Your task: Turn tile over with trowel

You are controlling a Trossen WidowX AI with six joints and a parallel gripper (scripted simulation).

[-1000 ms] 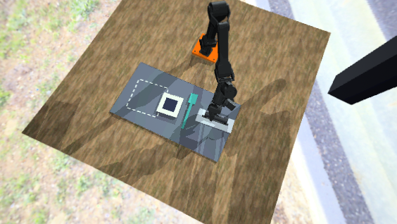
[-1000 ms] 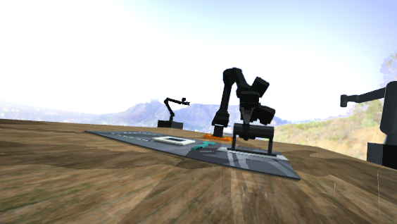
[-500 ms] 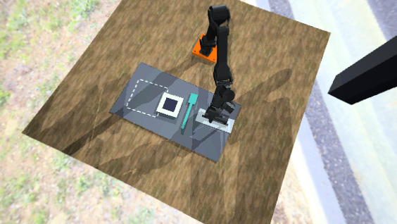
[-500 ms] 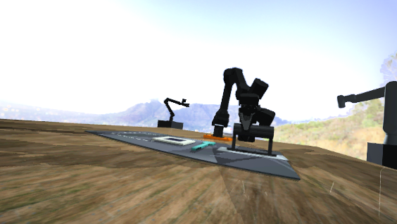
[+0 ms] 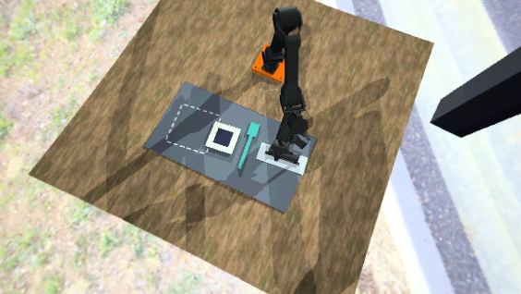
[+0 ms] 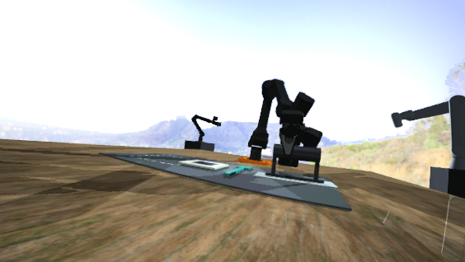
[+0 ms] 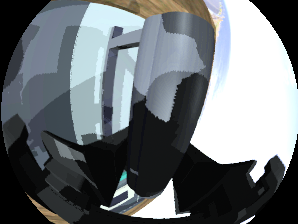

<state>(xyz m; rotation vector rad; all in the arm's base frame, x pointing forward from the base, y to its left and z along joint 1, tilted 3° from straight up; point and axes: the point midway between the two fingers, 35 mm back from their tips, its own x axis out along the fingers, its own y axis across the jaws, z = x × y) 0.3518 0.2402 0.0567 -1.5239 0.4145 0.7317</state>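
Now: gripper tip 20 mm past the teal flat tool, 140 mm to the left of it and 50 mm above it. From my gripper tip the other things lie so: trowel (20 mm behind, 10 mm to the right, 10 mm below); then grey mat (20 mm ahead, 200 mm to the right, 70 mm below); then tile (20 mm ahead, 240 mm to the right, 50 mm below).
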